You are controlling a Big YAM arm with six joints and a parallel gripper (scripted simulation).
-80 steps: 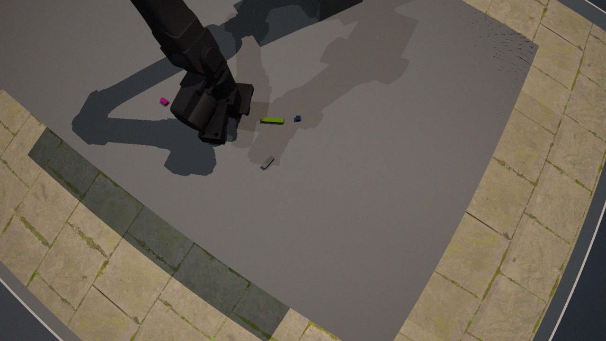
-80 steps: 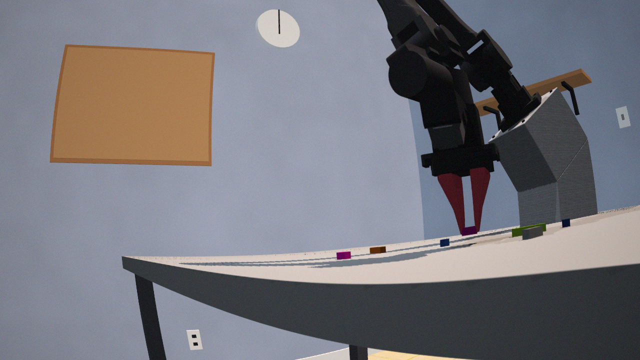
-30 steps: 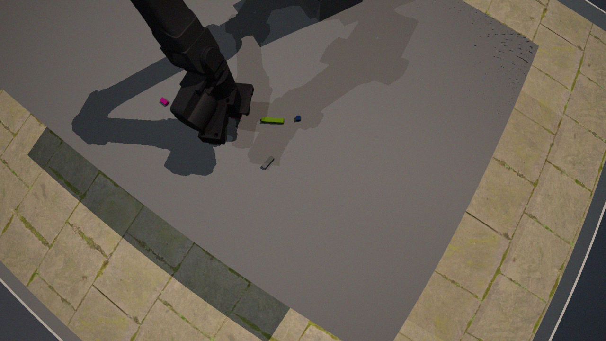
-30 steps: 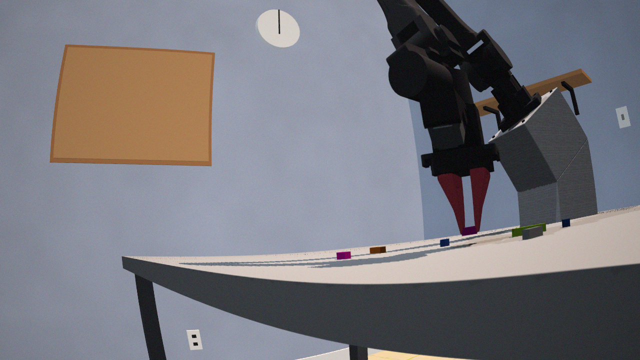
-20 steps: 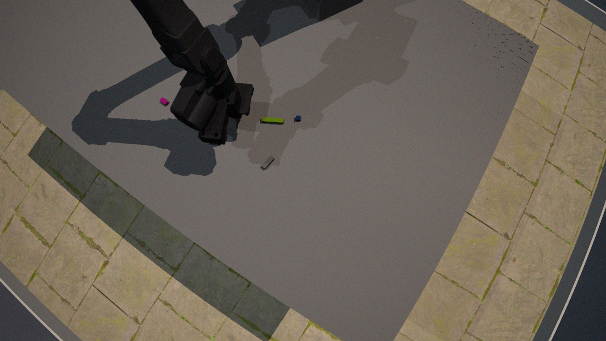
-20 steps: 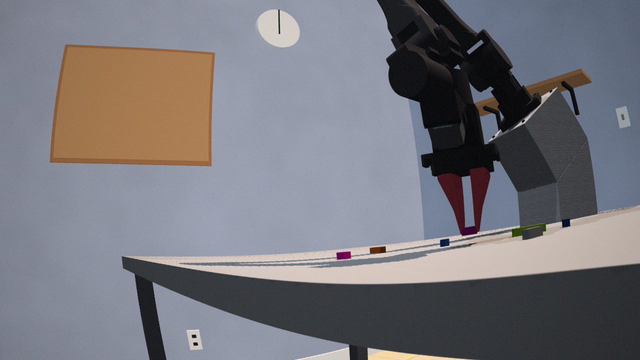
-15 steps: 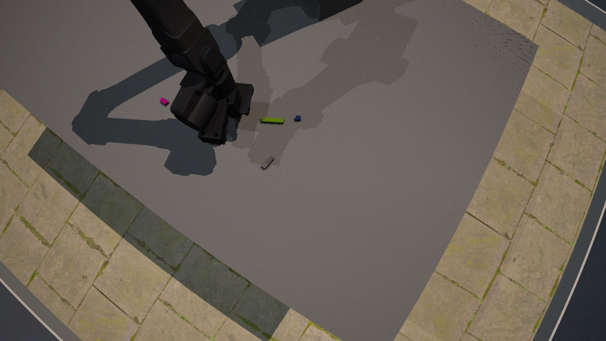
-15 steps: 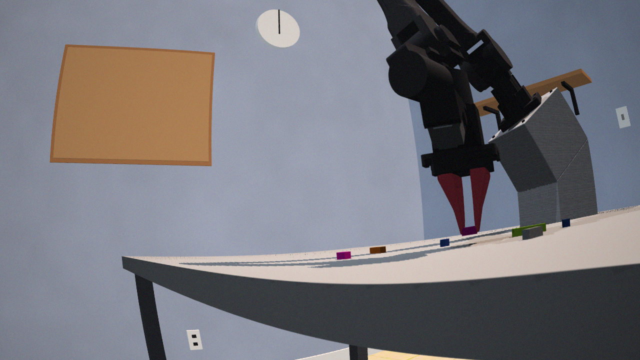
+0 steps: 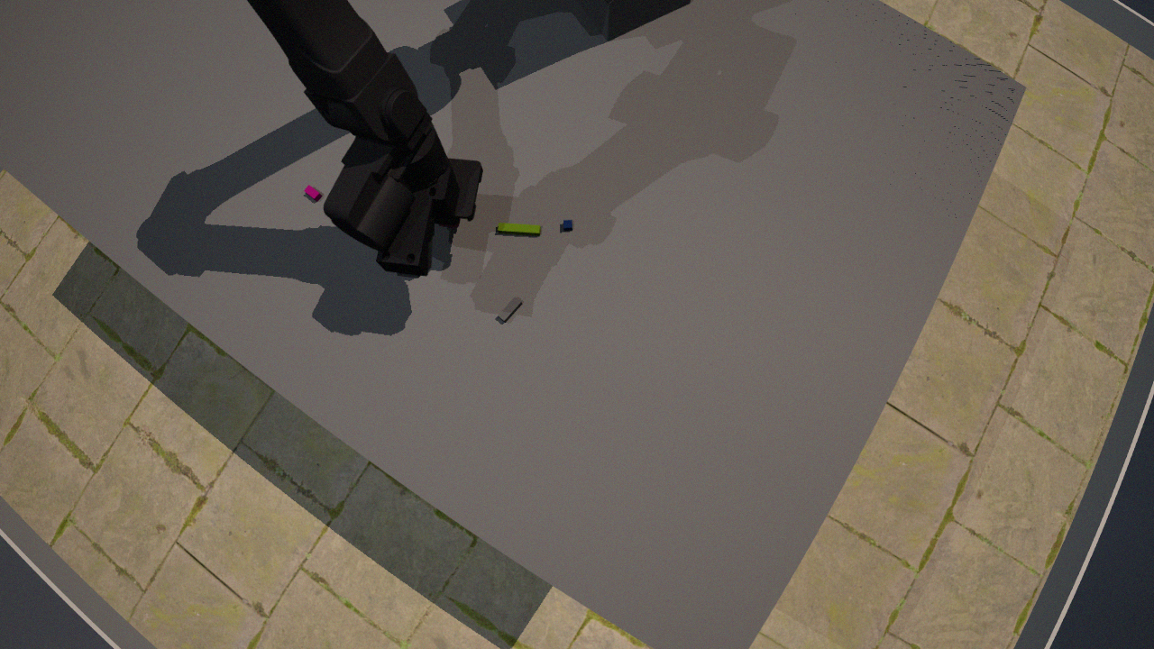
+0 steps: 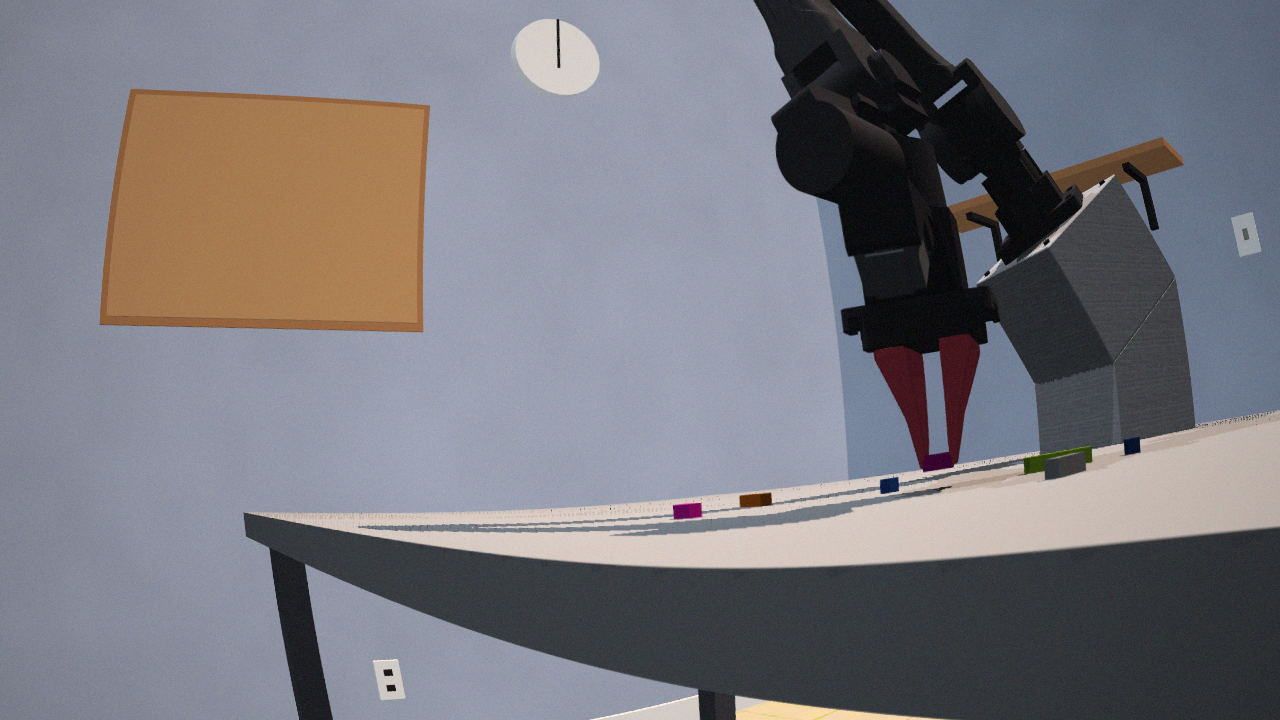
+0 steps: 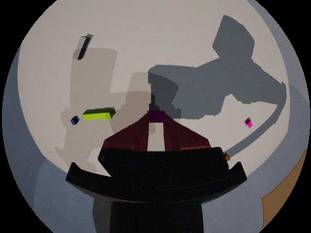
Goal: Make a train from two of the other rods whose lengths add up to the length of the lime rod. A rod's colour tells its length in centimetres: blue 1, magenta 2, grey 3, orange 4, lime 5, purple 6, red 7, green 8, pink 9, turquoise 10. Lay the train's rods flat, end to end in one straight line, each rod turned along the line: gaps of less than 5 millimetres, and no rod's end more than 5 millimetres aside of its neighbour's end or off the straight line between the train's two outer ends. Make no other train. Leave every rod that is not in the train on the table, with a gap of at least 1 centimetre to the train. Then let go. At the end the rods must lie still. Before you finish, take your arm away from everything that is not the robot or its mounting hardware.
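Now: hand 8 cm short of the grey rod, 10 cm to the right of it and 2 cm above it. Round my hand: lime rod: 1 cm behind, 8 cm to the left, 2 cm below; orange rod: 10 cm behind, 20 cm to the right, 2 cm below.
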